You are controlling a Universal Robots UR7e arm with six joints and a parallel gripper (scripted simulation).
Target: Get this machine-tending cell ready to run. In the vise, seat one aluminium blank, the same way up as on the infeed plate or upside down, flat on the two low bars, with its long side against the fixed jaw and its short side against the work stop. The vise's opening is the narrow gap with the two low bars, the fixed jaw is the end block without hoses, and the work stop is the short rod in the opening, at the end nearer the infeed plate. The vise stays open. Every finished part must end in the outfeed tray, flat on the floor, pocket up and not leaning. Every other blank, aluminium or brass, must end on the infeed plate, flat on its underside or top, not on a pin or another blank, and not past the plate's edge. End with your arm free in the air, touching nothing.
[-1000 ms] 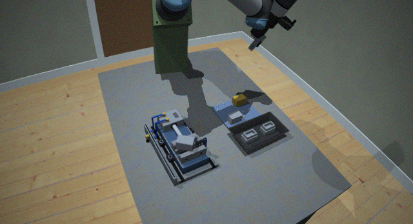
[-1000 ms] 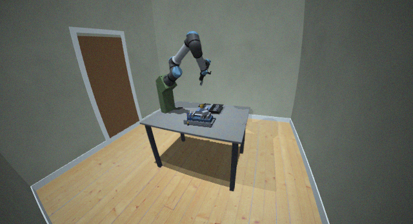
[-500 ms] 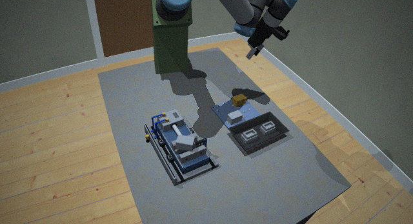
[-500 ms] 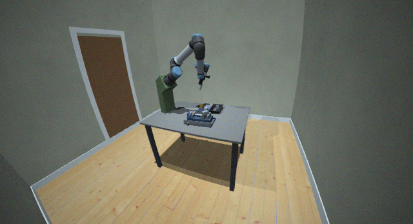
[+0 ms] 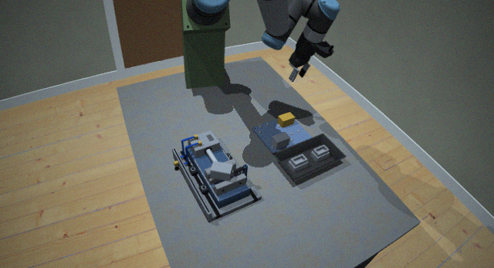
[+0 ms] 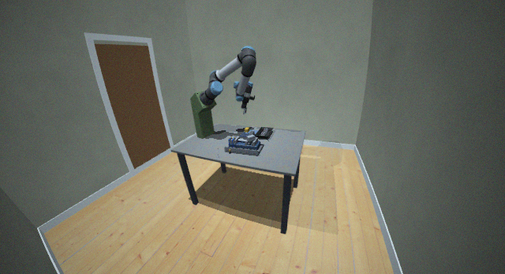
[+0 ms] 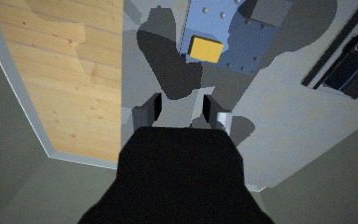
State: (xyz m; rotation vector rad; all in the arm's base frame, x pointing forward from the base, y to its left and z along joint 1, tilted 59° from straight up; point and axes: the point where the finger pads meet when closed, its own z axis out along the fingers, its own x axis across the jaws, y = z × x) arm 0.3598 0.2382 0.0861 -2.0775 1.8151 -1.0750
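My hand is 20 mm short of the brass blank, 50 mm to the left of it and 190 mm above it. The rest, counted from my hand: vise (70 mm ahead, 440 mm to the right, 180 mm below).
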